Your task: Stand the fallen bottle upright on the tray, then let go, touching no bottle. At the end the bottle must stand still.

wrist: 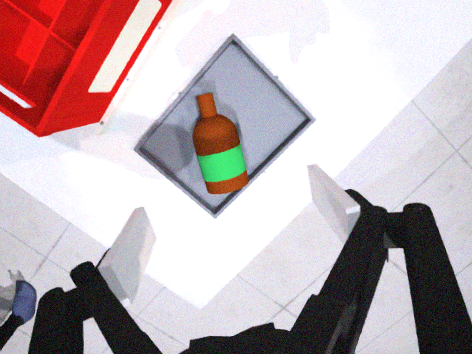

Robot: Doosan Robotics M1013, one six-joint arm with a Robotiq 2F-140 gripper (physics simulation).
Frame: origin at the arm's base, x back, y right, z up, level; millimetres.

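Seen in the pictures: gripper, fingertip midpoint: (228, 203).
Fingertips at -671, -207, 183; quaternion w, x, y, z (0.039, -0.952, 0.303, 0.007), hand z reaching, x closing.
A point is followed by its place in that frame, as x, y, z.
A brown bottle (218, 142) {-678, -185, -28} with a green label lies on its side on the grey tray (265, 75) {-554, -177, -101}. Its neck points to the upper left in the wrist view, and its base is near the tray's lower right edge. My gripper (228, 203) {-671, -207, 183} is open, with its two pale fingertips wide apart and nothing between them. The fingertips appear on either side of the bottle's base end, and neither touches the bottle. How high they stand above the tray is hard to tell from this view.
A red crate (75, 112) {-764, -10, 14} with compartments stands at the upper left, close to the tray. The tray rests on a white table (360, 85) {-458, -311, -107}, whose edges run at the right and lower left, with tiled floor (430, 165) beyond. A blue and grey object (24, 301) shows at the lower left.
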